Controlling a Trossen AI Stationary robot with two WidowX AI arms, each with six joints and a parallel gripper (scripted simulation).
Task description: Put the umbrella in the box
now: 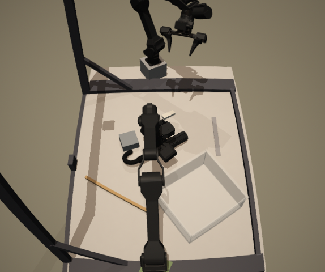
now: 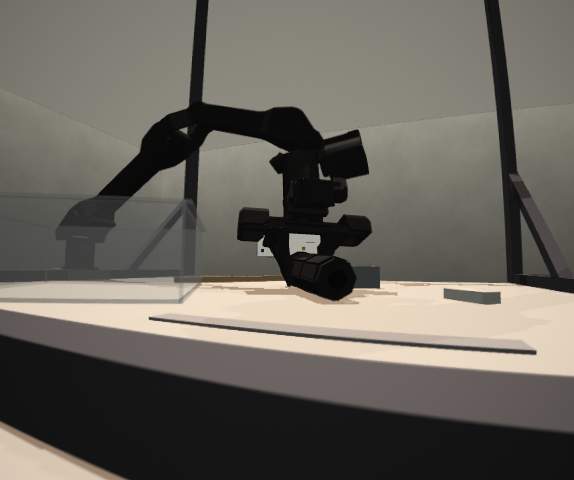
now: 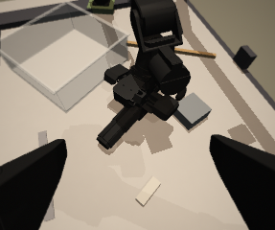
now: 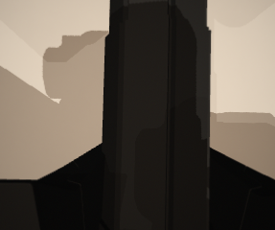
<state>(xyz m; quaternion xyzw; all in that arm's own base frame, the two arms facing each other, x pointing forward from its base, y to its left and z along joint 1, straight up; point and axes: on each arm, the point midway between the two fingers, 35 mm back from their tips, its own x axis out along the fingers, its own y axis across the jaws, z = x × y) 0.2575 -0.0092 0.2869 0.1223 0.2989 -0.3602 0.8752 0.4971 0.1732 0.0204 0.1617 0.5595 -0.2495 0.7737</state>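
The clear storage box is 140 mm ahead of my right hand, 240 mm to the right of it and 10 mm above it. From my right hand the other things lie so: small white block (40 mm ahead, 200 mm to the left, 40 mm below); grey block (140 mm behind, 50 mm to the left, 20 mm below); black umbrella (20 mm behind, 10 mm to the left, 20 mm below).
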